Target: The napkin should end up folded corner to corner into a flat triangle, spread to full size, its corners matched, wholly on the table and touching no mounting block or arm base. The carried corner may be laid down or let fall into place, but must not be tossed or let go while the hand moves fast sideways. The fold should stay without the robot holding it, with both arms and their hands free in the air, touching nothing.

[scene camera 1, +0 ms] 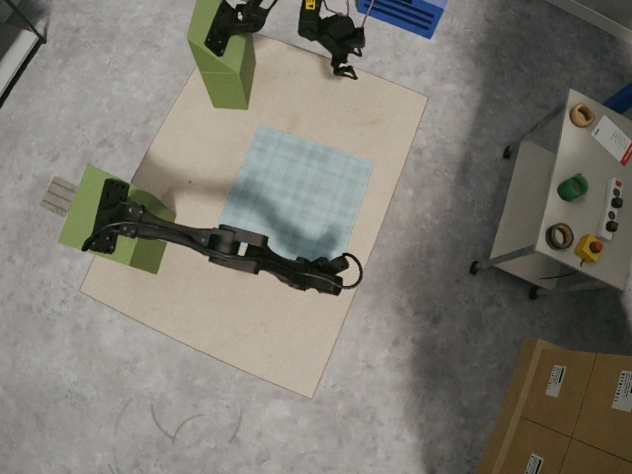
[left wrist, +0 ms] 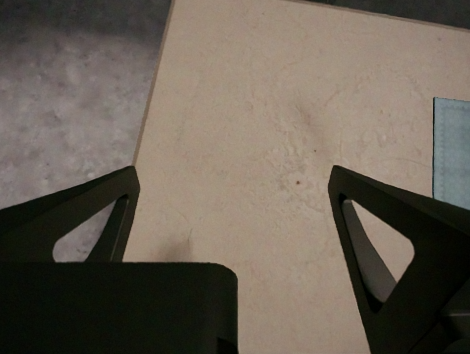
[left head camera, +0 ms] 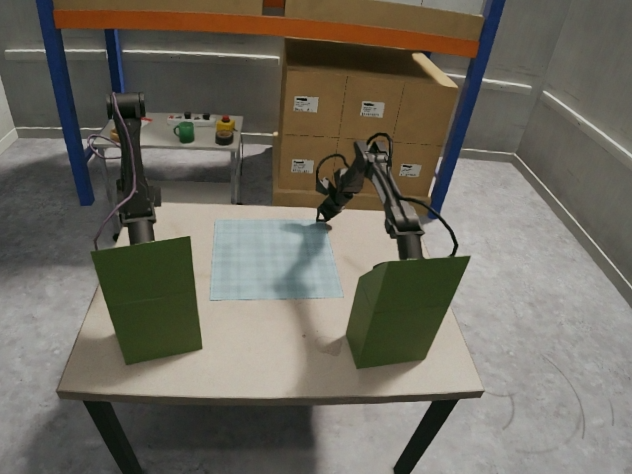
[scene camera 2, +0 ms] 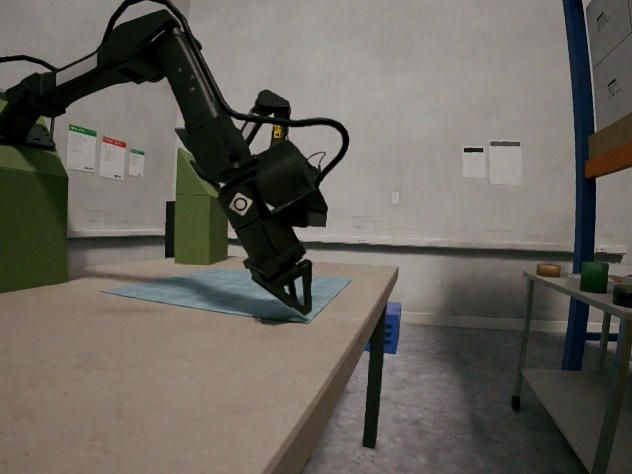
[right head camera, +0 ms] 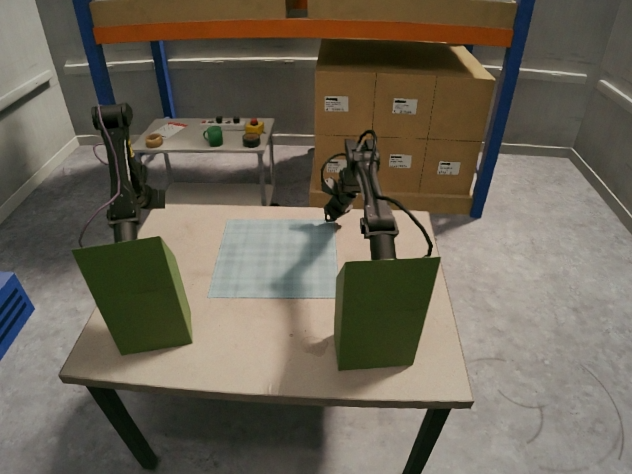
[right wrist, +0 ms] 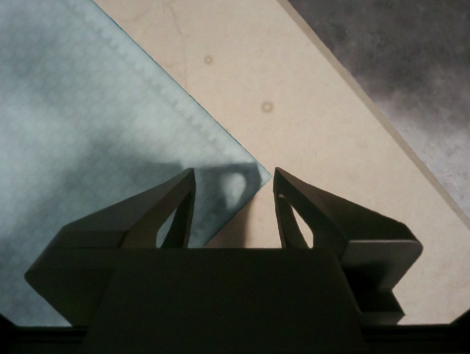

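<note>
The light blue checked napkin [left head camera: 245, 255] [right head camera: 250, 260] [scene camera 1: 316, 178] [scene camera 2: 204, 290] [left wrist: 452, 150] [right wrist: 100, 100] lies flat and unfolded on the table [left head camera: 245, 346] [scene camera 1: 265, 326]. My right gripper [left head camera: 321, 218] [right head camera: 330, 216] [scene camera 2: 306, 309] [right wrist: 234, 176] is partly open, pointing down close above the napkin's far right corner as the head views show it. In the right wrist view that corner shows between the fingertips, its point near the right one; no cloth is seen gripped. Whether the tips touch it I cannot tell. My left gripper [scene camera 1: 357, 64] [left wrist: 233, 176] is wide open and empty, above the table away from the napkin.
Green mounting blocks [left head camera: 153, 306] [left head camera: 403, 311] stand on the table's near part, one under each arm. Past the far edge are a small cart [scene camera 1: 520, 188] with a green mug [scene camera 1: 572, 187] and tape rolls, and stacked cartons [left head camera: 316, 122] under a blue and orange rack [left head camera: 204, 22].
</note>
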